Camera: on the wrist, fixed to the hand. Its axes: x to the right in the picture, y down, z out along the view.
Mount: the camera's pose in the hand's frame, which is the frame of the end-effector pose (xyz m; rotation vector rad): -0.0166 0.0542 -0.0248 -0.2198 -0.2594 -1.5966
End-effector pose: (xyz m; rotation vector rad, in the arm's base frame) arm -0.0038 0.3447 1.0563 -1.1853 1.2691 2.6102
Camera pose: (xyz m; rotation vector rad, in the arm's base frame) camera 0.0067 0.2965 1.0936 -1.0441 -0.1716 1.5070
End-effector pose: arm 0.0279 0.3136 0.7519 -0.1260 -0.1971 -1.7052
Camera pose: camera 0.0846 0.3174 0.7275 0.3747 0.2973 2.8936
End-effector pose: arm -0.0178 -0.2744 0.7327 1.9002 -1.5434 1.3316
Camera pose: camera -0.0767 -0.2650 0.7164 2.1804 0.0942 0.1607
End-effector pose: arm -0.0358 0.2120 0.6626 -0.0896 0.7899 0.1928
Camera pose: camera -0.0756 0.2590 0.6566 -0.8408 0.2562 -1.2017
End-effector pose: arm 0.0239 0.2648 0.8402 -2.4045 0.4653 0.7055
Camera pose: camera -0.0055 0.2105 0.8434 -1.9458 -1.5323 0.2490
